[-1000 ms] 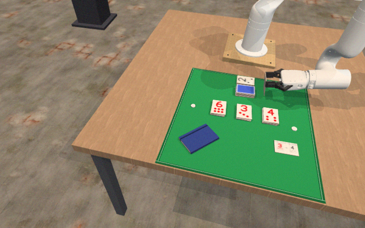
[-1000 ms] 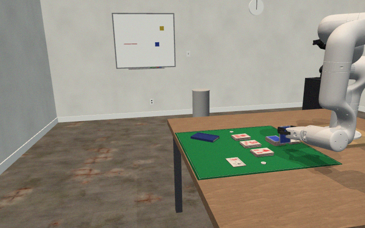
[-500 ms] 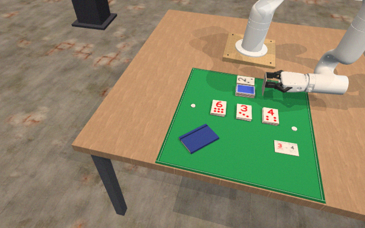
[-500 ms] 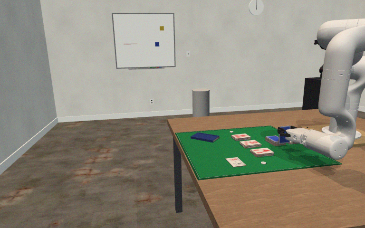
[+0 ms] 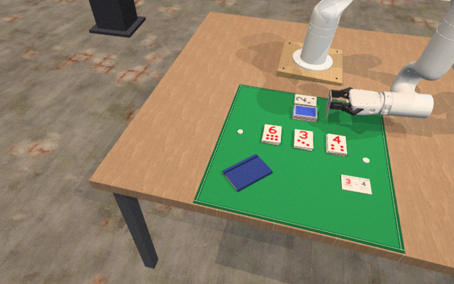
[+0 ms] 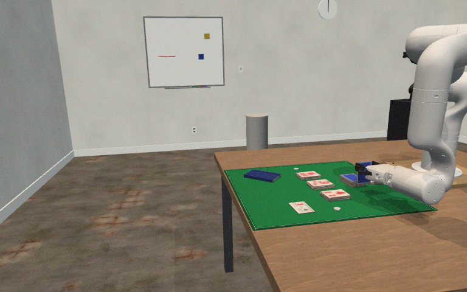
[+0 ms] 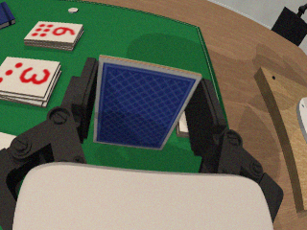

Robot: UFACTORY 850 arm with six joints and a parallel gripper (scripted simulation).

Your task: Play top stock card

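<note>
My gripper is now 10 mm to the left of the black 5 card and 30 mm above it. From my hand the other things lie so: green card cloth: 180 mm ahead, 100 mm to the right, 110 mm below; small reference card: 310 mm ahead, 80 mm to the left, 100 mm below; black 2: 90 mm behind, 90 mm to the right, 90 mm below.
</note>
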